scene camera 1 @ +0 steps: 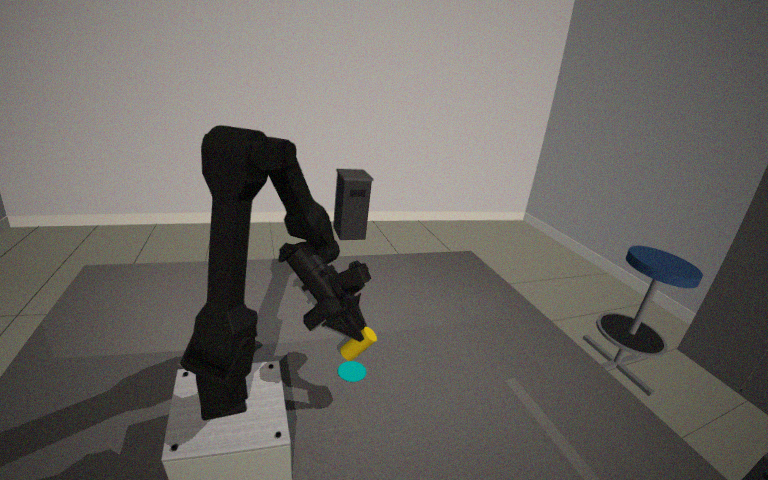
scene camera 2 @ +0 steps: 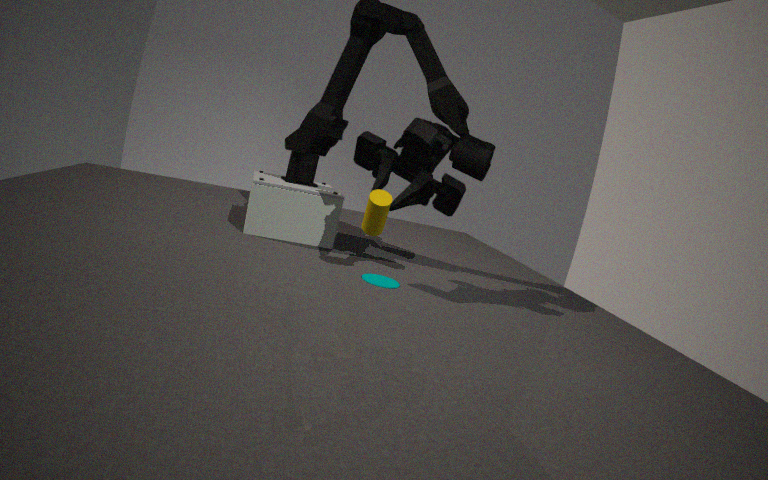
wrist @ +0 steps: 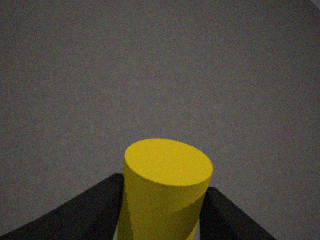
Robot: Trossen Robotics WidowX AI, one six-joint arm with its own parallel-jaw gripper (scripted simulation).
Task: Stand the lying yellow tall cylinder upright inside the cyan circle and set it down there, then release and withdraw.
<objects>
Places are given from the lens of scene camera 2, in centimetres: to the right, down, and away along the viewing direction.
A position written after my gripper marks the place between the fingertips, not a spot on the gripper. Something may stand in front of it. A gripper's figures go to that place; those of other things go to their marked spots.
my gripper [scene camera 2: 379, 203]: -1, -5, 62
yellow tall cylinder [scene camera 2: 379, 202]: -1, -5, 60
</objects>
